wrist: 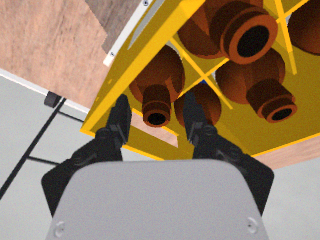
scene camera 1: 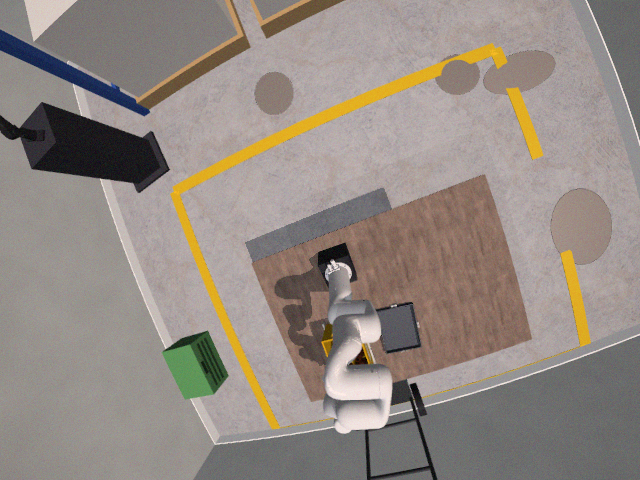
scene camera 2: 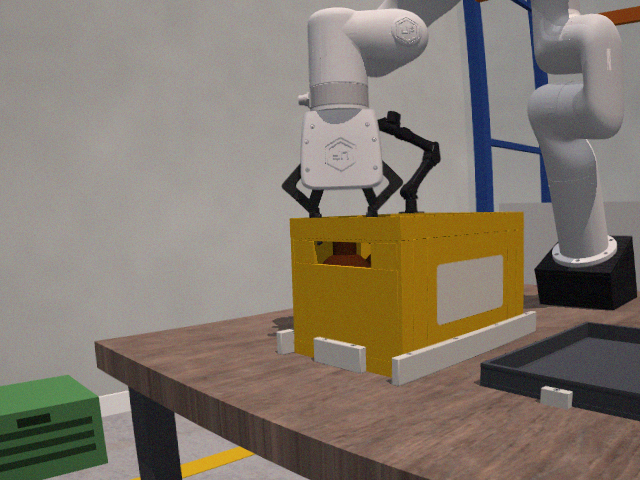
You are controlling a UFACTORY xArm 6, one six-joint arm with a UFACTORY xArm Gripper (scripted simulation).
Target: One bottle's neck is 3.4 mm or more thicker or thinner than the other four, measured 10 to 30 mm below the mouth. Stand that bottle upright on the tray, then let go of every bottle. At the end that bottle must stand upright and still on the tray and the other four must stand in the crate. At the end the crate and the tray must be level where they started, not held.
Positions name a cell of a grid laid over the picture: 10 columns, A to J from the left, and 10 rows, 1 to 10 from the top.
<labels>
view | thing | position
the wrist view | my gripper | E5
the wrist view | glass bottle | G4
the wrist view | glass bottle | F4
</labels>
